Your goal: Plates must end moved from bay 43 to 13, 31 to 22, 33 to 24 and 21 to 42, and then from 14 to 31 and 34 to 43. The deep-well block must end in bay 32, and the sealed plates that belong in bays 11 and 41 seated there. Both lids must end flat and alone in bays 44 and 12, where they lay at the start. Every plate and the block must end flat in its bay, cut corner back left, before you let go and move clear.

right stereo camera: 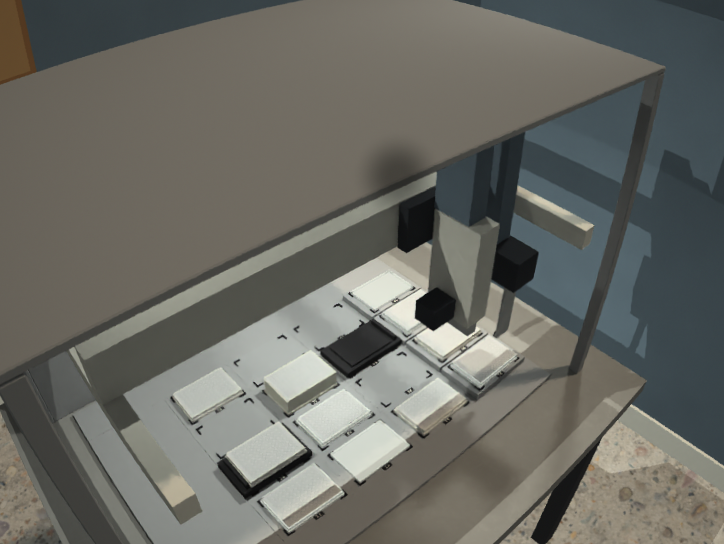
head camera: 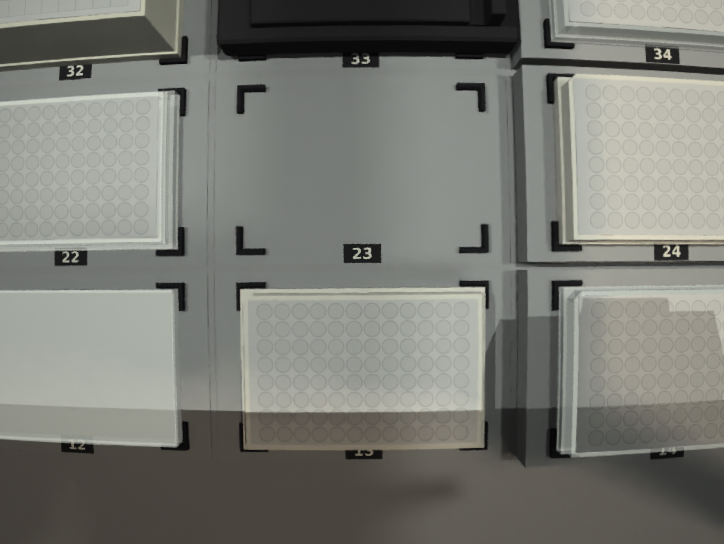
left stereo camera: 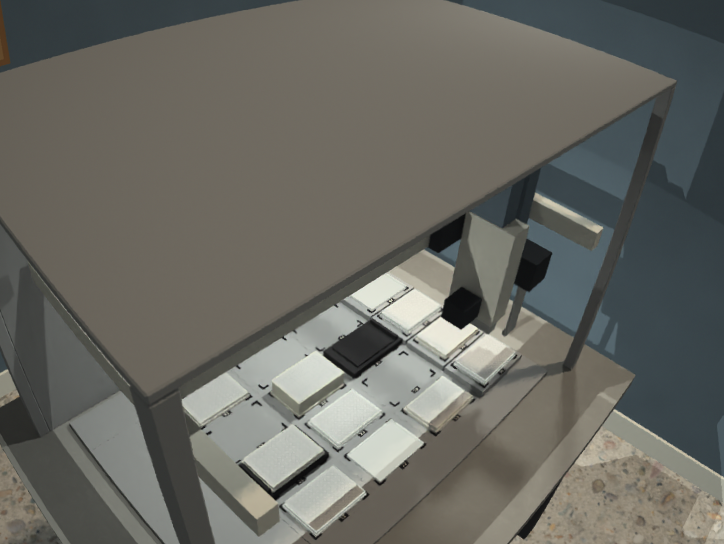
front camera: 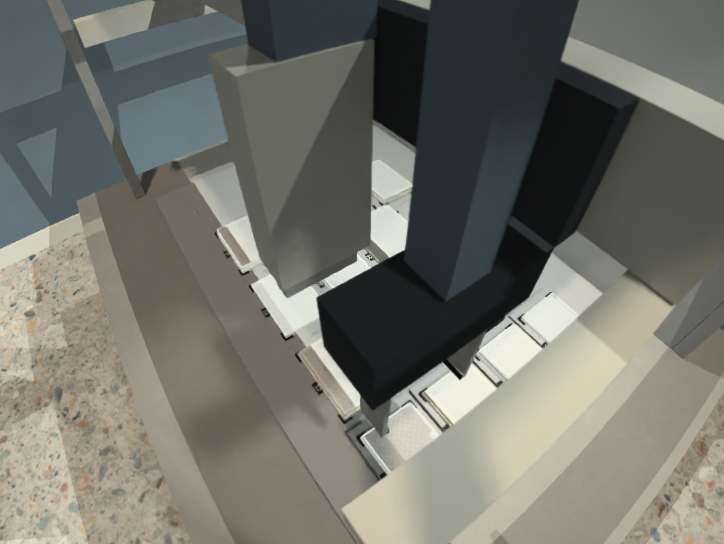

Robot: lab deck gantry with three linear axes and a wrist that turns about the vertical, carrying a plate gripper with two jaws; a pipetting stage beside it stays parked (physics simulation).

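Places are measured from the robot's base along level axes (x ahead, y up, z right), in centimetres.
Pixels of known places: gripper, fingertip midpoint: [right stereo camera: 480, 319] [front camera: 414, 392]; robot's base at its link origin: [right stereo camera: 289, 534] [left stereo camera: 316, 537] [front camera: 216, 234].
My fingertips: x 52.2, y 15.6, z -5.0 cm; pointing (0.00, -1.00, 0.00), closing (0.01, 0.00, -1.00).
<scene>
Ahead of a thing's pixels: the offset from my fingertips to its top centre.
My gripper [front camera: 422, 403] hangs high over the deck, open and empty. Its jaw tips overlap the bay 14 and 24 plates in the front view; it is out of the head view. Plates lie flat in bays 13 {dx -13.0, dy -14.2, dz +0.7 cm} [head camera: 362, 350] [left stereo camera: 438, 403], 22 [head camera: 76, 169] [left stereo camera: 345, 416], 24 [head camera: 655, 157] [front camera: 462, 394], 14 [head camera: 643, 374] [front camera: 403, 441] and 34 {dx +3.4, dy -12.7, dz -20.7 cm} [front camera: 512, 352] [left stereo camera: 410, 310]. A plate {dx -45.8, dy -12.0, dz -10.0 cm} [left stereo camera: 285, 455] [right stereo camera: 266, 453] sits on a black base in bay 21. The deep-well block {dx -29.4, dy -11.4, dz -20.7 cm} [left stereo camera: 307, 380] [right stereo camera: 299, 379] is in 32. Sealed plates {dx -45.8, dy -14.2, dz +0.7 cm} [right stereo camera: 301, 497] {dx -45.8, dy -14.2, dz -31.4 cm} [right stereo camera: 207, 393] are in 11 and 41, plain lids [head camera: 87, 350] [right stereo camera: 383, 289] in 12 and 44.
A low black device {dx -12.6, dy -12.5, dz -20.8 cm} [head camera: 359, 23] [left stereo camera: 362, 346] [right stereo camera: 361, 345] occupies bay 33. The pale pipetting stage [front camera: 316, 169] [left stereo camera: 485, 269] [right stereo camera: 459, 269] stands beside the gripper. A beige rail [left stereo camera: 234, 485] [right stereo camera: 160, 467] runs along the left of the deck.
</scene>
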